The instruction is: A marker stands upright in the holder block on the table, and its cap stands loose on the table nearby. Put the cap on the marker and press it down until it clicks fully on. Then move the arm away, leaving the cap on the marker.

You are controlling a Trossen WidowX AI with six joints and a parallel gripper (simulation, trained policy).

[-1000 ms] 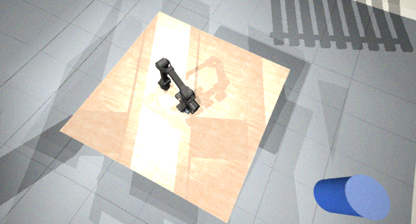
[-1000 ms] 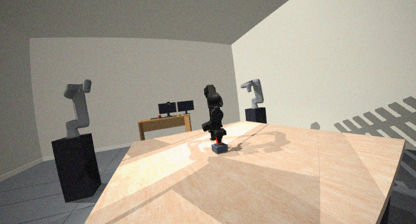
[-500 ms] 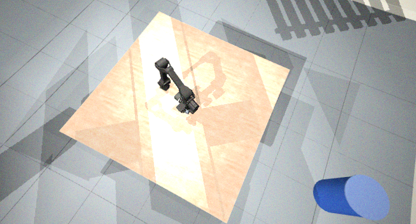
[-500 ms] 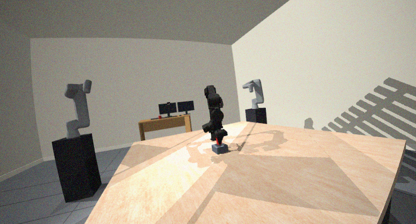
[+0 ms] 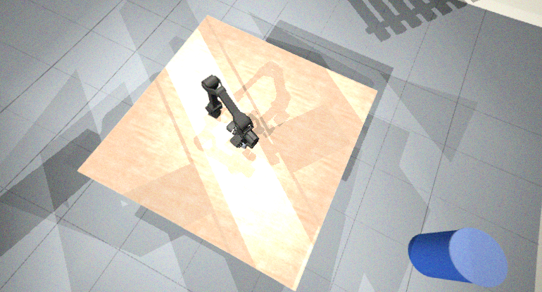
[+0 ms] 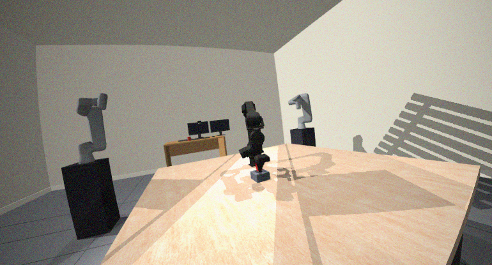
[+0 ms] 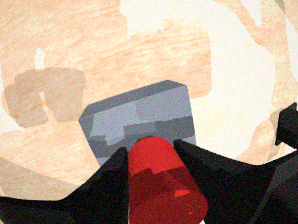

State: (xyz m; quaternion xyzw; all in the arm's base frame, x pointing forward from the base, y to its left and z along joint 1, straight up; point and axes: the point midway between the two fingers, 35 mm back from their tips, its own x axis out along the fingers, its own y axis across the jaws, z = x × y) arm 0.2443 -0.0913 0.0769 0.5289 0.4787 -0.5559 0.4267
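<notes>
Now: the red cap 3 cm above my gripper tip. From my gripper tip the other things lie so: grey holder block: 2 cm below.
</notes>
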